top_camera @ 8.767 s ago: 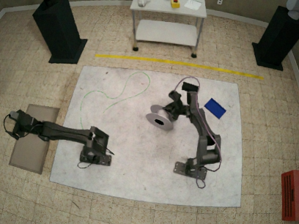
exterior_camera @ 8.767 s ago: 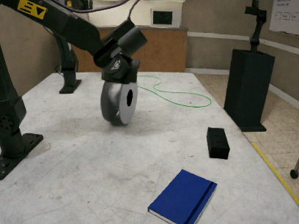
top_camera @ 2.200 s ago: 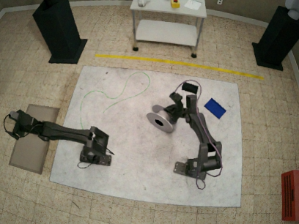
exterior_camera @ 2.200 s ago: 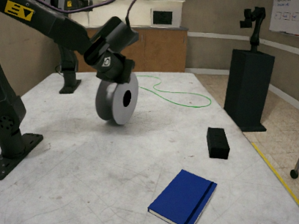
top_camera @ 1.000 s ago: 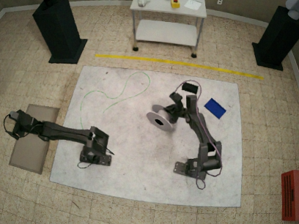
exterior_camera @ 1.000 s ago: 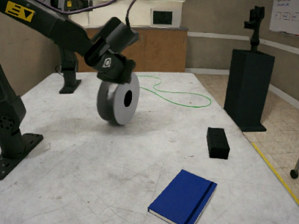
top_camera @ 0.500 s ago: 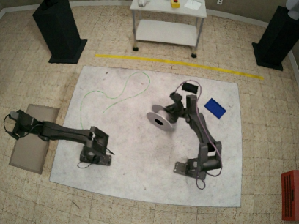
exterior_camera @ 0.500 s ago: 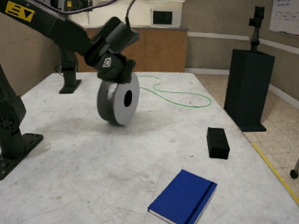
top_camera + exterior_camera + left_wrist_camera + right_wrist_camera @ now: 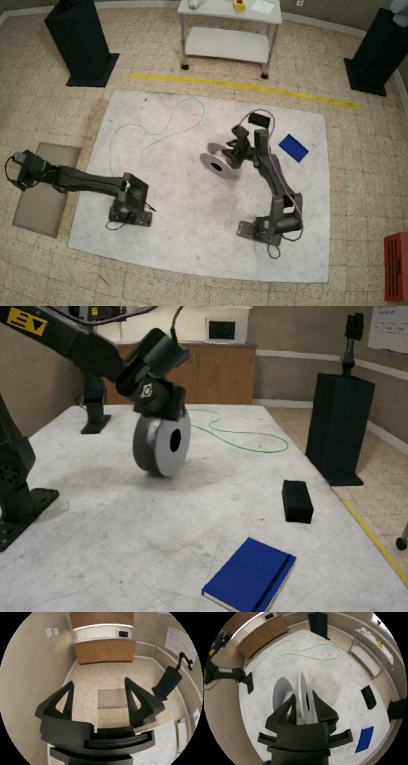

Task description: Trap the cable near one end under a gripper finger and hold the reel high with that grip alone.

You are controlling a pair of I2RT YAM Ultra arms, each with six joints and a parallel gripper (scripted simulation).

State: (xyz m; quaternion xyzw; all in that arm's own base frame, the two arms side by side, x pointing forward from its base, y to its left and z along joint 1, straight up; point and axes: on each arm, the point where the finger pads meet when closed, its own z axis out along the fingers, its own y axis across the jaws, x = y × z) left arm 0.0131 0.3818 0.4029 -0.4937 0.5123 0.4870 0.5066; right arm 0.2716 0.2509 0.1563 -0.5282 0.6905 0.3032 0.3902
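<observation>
My right gripper is now 3 cm past the grey reel, 1 cm to the right of it and 7 cm above it. Also, from my right hand: black block 25 cm ahead, 16 cm to the right, 14 cm below; then blue notebook 12 cm ahead, 34 cm to the right, 15 cm below.
</observation>
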